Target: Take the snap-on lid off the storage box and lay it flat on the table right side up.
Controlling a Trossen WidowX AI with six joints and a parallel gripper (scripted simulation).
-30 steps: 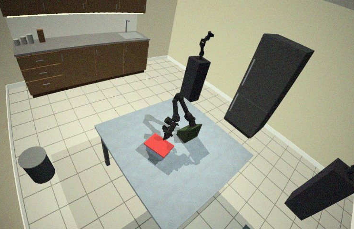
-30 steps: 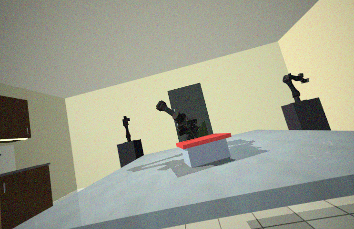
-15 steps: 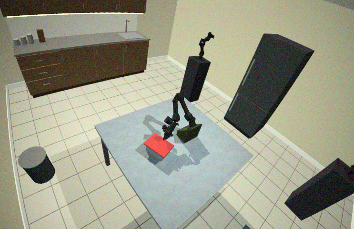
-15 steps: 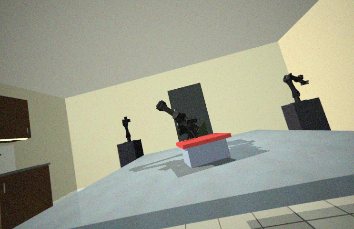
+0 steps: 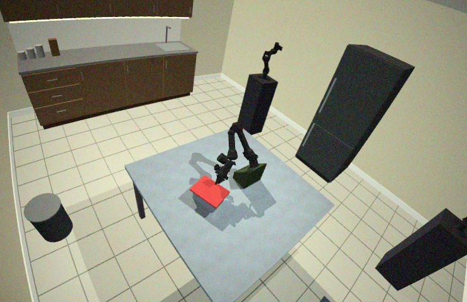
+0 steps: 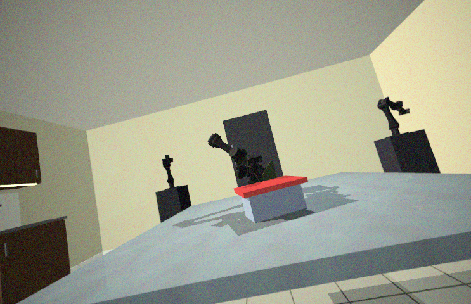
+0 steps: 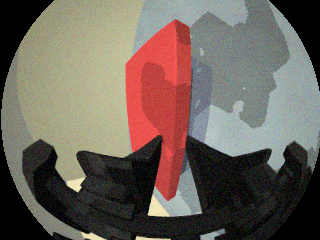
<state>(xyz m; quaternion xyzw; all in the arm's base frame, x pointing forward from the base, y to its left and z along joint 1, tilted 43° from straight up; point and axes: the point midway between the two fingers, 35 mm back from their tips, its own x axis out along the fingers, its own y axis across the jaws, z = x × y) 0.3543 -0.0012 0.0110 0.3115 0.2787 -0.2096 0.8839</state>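
Now: the red lid 7 cm ahead of my gripper tip and 3 cm to the left of it. Round my gripper tip: grey storage box 7 cm ahead, 3 cm to the left, 5 cm below.
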